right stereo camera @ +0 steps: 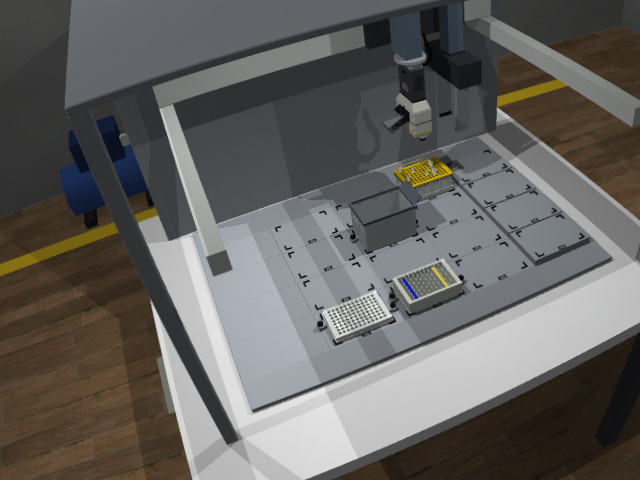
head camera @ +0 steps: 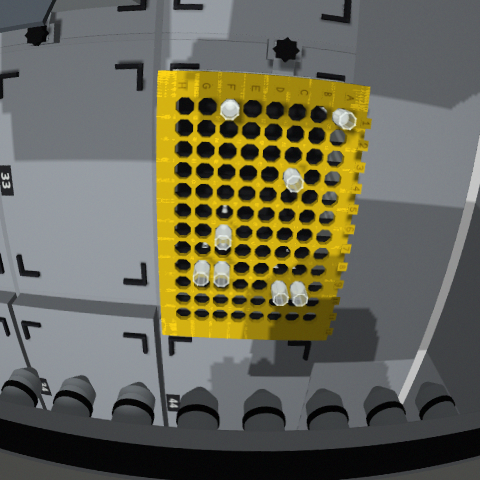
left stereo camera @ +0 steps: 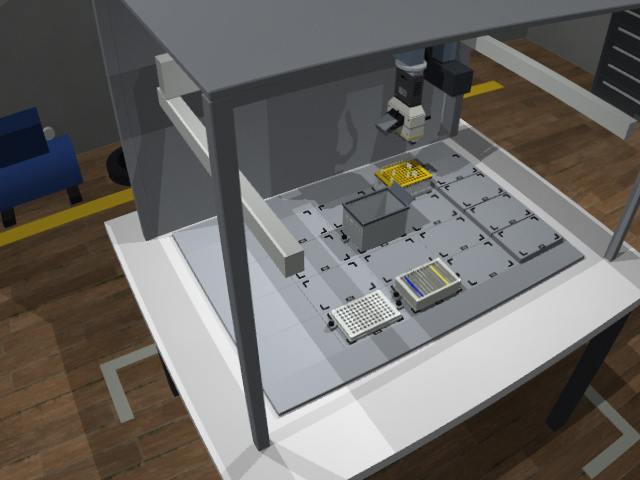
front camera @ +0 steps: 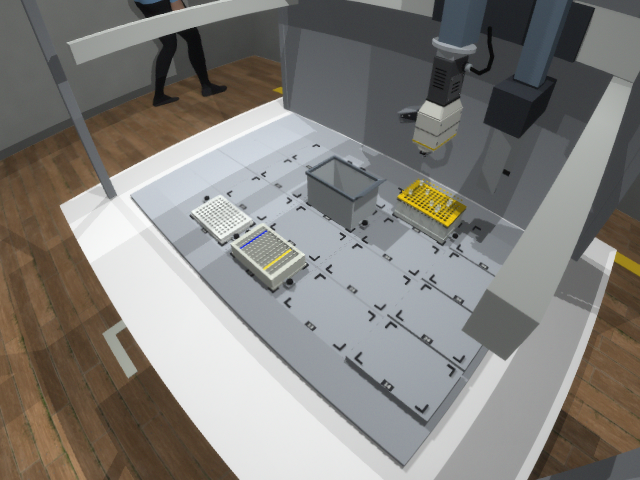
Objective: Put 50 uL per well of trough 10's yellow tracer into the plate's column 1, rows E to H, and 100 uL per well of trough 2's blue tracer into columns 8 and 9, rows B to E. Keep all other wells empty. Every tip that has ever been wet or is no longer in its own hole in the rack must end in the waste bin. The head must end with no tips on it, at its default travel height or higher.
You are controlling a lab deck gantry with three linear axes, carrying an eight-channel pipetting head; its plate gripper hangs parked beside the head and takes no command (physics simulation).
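Note:
The pipetting head [front camera: 436, 126] [left stereo camera: 412, 121] [right stereo camera: 420, 121] hangs high near the tip rack [head camera: 167, 225] [left stereo camera: 419, 189] [right stereo camera: 431, 189]. Its nozzles [head camera: 263, 410] are bare in the head view. Several clear tips stand scattered in the yellow rack, most of whose holes look dark. The parked plate gripper [front camera: 408, 114] [left stereo camera: 387, 122] [right stereo camera: 395, 121] hangs beside the head; its fingers are too small to judge. The white plate [left stereo camera: 376, 326] [right stereo camera: 364, 329] shows no colour in its wells. The trough block [front camera: 286, 274] holds blue tracer [front camera: 253, 239] [left stereo camera: 413, 286] and yellow tracer [front camera: 277, 259] [right stereo camera: 439, 276].
The grey waste bin [front camera: 330, 204] [left stereo camera: 379, 227] [right stereo camera: 387, 227] stands between the rack and the plate and trough block, with a raised flap on its rack side. A dark box [front camera: 521, 105] hangs on a second column beside the head. A rear wall rises behind the rack.

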